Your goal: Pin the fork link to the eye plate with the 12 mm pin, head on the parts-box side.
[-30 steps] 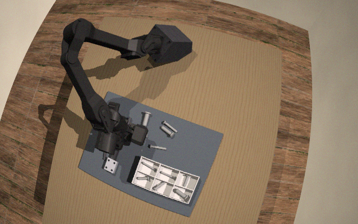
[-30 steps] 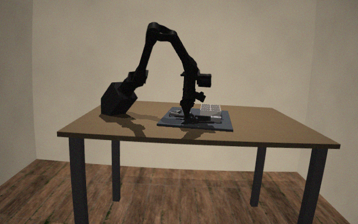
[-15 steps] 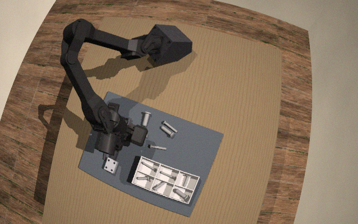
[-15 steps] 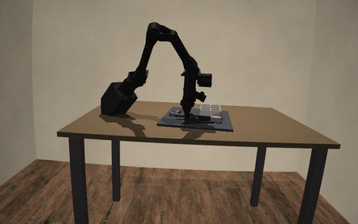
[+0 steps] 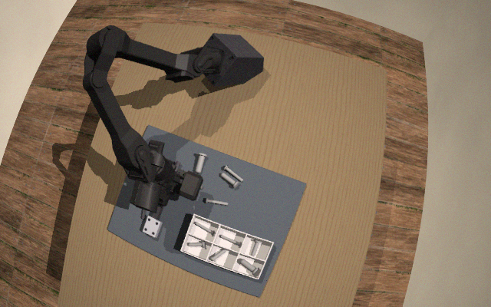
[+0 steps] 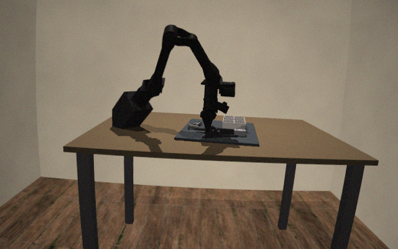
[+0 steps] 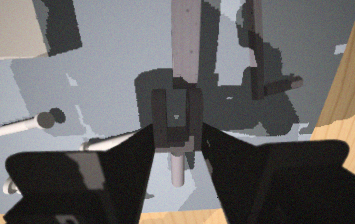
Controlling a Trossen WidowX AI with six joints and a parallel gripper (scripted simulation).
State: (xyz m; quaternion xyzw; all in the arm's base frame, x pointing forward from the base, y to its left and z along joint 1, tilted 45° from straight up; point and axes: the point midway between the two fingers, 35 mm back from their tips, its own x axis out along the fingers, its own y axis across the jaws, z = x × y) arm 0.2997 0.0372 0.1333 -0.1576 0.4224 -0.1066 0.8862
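Right now my hand is 6 cm short of the eye plate, 1 cm to the left of it and 3 cm above it. Also, from my hand: white parts box: 12 cm ahead, 19 cm to the left, 3 cm below; blue-grey work plate: 5 cm ahead, 9 cm to the left, 5 cm below.
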